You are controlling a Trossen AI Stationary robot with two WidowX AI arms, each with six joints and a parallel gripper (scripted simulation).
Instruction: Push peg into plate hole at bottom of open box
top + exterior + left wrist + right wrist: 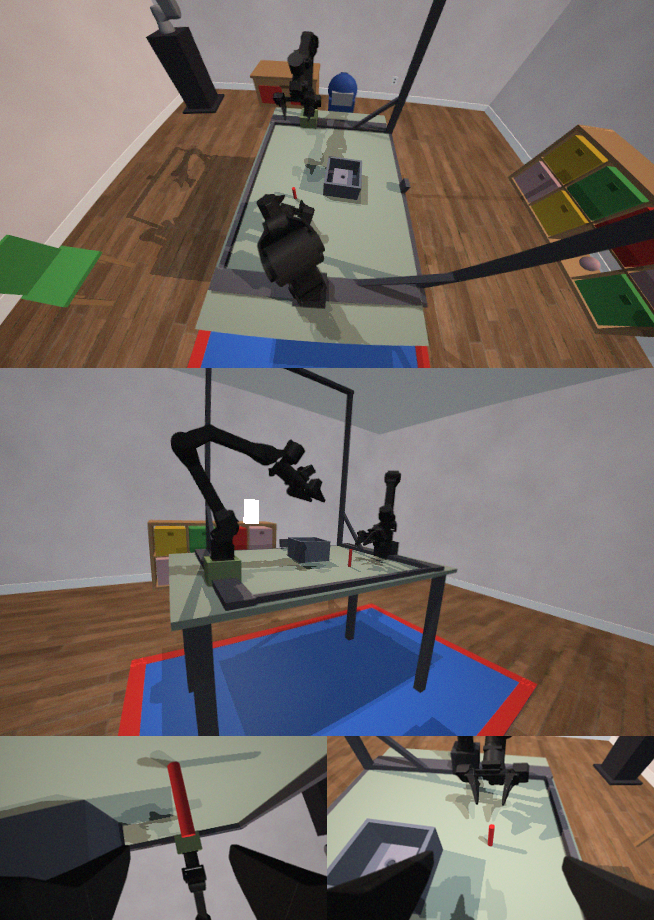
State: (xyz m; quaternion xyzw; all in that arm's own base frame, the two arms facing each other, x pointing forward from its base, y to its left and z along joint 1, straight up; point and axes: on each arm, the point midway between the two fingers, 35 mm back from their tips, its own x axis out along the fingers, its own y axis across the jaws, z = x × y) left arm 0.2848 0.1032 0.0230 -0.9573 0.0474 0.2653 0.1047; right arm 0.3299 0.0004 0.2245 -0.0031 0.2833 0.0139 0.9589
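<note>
The red peg is 90 mm to the right of my left hand and 70 mm below it. The rest, counted from my left hand: pale plate 230 mm behind, 160 mm to the right, 70 mm below; box 230 mm behind, 160 mm to the right, 90 mm below.
</note>
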